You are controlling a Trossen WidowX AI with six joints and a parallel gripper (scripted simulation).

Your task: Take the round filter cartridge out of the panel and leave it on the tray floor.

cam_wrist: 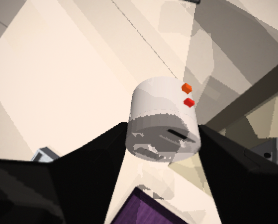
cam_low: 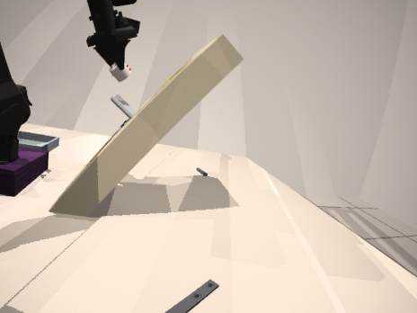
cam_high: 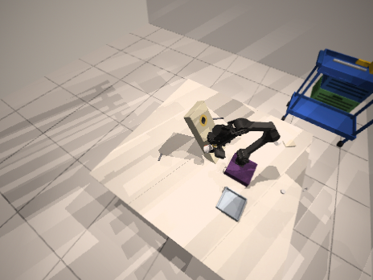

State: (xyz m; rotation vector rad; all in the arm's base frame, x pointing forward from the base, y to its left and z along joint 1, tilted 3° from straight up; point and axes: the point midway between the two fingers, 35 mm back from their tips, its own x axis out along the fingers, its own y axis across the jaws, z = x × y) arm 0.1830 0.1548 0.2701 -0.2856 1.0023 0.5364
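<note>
The grey tray is 27 cm behind my gripper tip, 11 cm to the left of it and 27 cm below it. From my gripper tip the other things lie so: round filter cartridge right at my gripper tip.
</note>
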